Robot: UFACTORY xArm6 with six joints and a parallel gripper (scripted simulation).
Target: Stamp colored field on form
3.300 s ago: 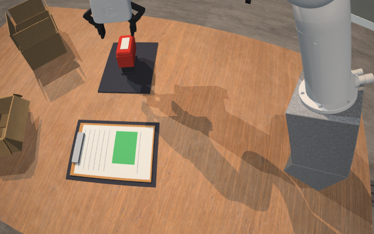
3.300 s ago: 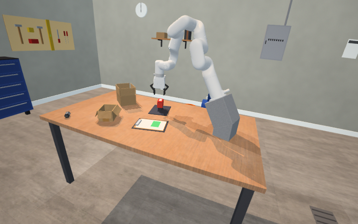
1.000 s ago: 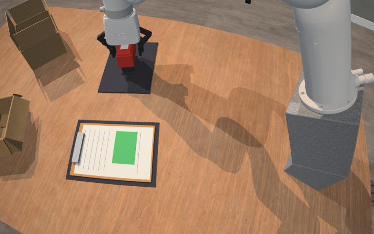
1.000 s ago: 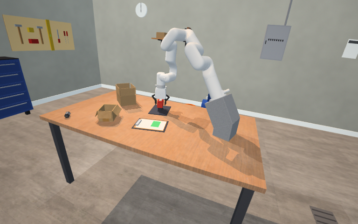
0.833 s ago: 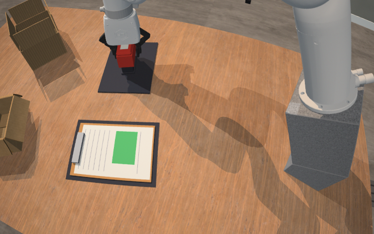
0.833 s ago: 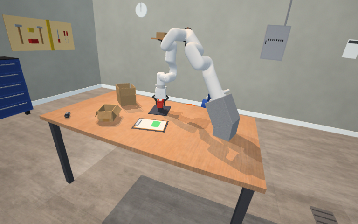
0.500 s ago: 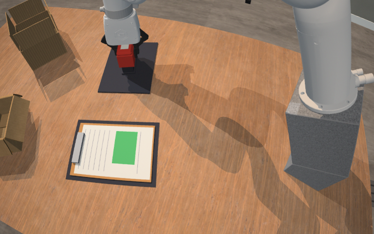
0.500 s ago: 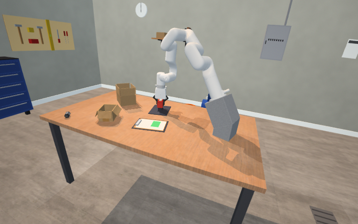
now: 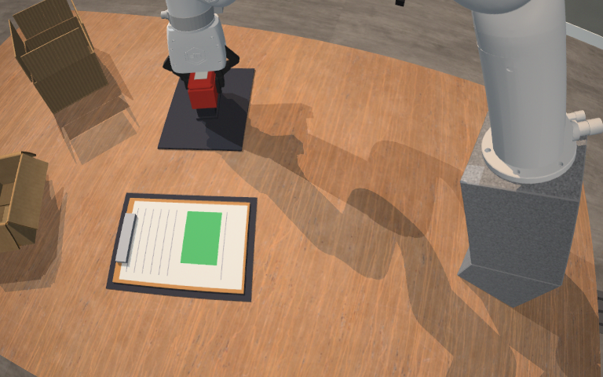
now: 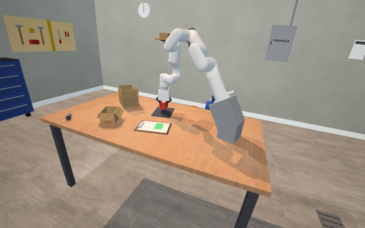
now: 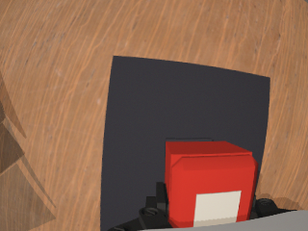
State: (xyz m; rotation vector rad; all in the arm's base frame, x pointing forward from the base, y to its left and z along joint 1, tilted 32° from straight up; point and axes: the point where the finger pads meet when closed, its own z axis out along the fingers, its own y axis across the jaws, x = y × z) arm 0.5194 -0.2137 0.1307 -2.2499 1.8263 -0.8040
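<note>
Now: the clipboard 300 mm to the left of my hand and 60 mm below it. Round my hand: dark mat 70 mm below; then red stamp 20 mm below; then small dark object 680 mm ahead, 370 mm to the left, 50 mm below.
</note>
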